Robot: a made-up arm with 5 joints.
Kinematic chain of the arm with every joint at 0, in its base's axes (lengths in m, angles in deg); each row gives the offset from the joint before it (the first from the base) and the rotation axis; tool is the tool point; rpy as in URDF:
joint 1: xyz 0.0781 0 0.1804 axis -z
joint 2: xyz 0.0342 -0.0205 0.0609 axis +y
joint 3: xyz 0.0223 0 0.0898 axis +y
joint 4: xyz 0.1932 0 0.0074 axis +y
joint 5: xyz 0.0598 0.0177 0 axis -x
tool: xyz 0 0 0 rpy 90 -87.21 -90
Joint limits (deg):
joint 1: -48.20..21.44
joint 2: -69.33..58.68
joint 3: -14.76..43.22
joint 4: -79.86..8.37
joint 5: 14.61..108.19
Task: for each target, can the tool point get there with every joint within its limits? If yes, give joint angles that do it. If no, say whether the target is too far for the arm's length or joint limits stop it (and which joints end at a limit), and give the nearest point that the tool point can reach.
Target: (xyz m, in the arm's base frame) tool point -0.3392 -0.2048 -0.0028
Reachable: no: too far | nearest point 0.1415 -0.0279 0.0223 | short by 0.513 m
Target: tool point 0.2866 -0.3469 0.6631
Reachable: no: too far | nearest point 0.2729 -0.0795 0.5005 | short by 0.313 m
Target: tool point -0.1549 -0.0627 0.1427
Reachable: no: joint limits stop it (at a limit: joint 1, joint 2, joint 3, joint 4) | nearest point 0.1415 -0.0279 0.0223 | short by 0.322 m
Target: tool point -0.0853 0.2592 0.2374
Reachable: no: joint limits stop it (at a limit: joint 1, joint 3, joint 4) | nearest point 0.2466 0.1843 0.2245 | short by 0.341 m
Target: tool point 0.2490 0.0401 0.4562
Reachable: yes | joints -14.10 -43.22 22.61 -61.35 25.38
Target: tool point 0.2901 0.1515 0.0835
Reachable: yes | joints -36.17 47.47 14.89 -27.35 37.16
